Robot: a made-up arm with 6 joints.
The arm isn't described. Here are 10 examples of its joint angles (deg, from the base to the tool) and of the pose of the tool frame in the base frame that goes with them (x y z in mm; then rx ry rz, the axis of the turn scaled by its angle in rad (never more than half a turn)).
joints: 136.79 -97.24 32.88 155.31 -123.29 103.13
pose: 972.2 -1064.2 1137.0 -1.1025 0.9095 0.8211
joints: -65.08 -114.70 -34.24 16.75 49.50 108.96
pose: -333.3 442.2 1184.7 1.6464 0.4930 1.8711
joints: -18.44 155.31 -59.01 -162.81 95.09 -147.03
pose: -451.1 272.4 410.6 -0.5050 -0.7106 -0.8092
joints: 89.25 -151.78 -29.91 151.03 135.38 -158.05
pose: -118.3 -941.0 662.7 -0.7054 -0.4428 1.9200
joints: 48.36 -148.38 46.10 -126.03 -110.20 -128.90
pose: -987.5 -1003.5 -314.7 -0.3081 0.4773 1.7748
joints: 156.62 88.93 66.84 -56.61 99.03 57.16
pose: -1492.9 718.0 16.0 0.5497 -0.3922 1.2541
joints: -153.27 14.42 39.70 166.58 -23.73 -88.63
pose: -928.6 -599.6 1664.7 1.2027 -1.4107 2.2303
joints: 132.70 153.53 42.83 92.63 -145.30 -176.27
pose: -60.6 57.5 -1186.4 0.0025 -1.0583 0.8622
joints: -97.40 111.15 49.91 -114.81 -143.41 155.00
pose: -90.1 -1088.3 -738.3 -0.3258 -0.9817 -0.0604
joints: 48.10 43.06 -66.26 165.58 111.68 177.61
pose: 45.2 226.0 49.0 0.7140 -2.3651 0.4167
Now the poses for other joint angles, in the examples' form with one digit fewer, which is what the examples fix.
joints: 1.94 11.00 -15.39 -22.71 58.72 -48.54
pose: 1041 -76 715 1.125 -0.632 0.009
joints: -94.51 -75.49 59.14 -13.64 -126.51 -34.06
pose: -6 1425 1416 0.257 -0.410 -1.405
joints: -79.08 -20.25 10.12 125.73 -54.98 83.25
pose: 178 -552 1782 0.798 -2.268 0.612
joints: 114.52 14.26 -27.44 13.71 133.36 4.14
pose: -294 928 543 1.559 -1.098 1.681
